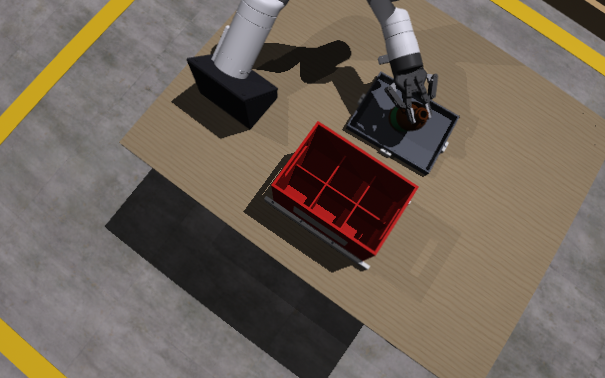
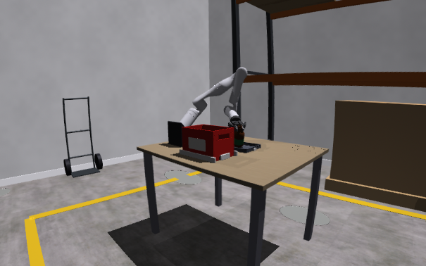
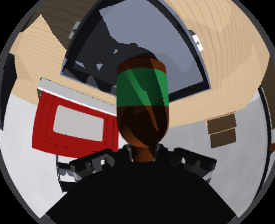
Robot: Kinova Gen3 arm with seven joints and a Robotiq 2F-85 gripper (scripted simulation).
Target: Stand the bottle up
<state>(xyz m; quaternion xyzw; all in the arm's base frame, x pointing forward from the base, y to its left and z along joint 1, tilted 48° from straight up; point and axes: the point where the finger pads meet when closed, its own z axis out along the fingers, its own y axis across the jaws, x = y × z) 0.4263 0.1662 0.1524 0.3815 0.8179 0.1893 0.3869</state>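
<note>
My gripper is now 10 mm past the bottle, 10 mm to the right of it and 50 mm above it. The rest, counted from my hand: tray: 20 mm behind, 20 mm to the left, 130 mm below; then red crate: 10 mm behind, 270 mm to the right, 60 mm below.
</note>
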